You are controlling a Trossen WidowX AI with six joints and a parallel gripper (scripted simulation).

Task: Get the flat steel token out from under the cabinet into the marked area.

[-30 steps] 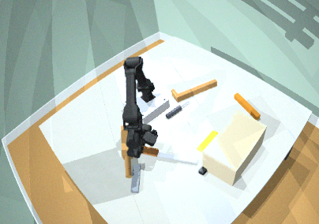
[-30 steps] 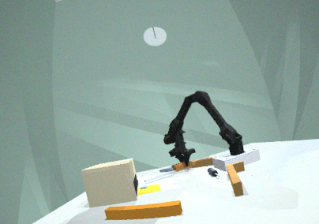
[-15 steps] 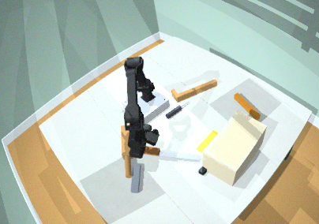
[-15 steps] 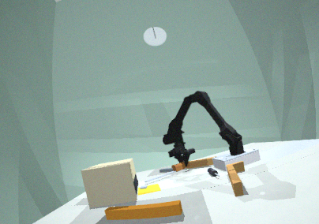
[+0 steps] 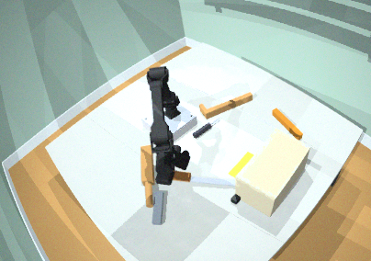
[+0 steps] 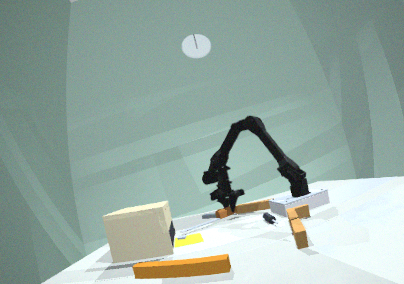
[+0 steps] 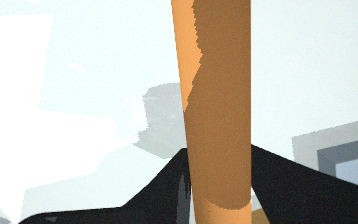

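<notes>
Now: gripper tip 90 mm to the left of the orange paddle, 60 mm past it and 10 mm above it. Also, from my gripper tip: orange bar: 600 mm to the left, 140 mm ahead, 10 mm below; grey flat bar: 140 mm to the right, 80 mm ahead, 20 mm below.
</notes>
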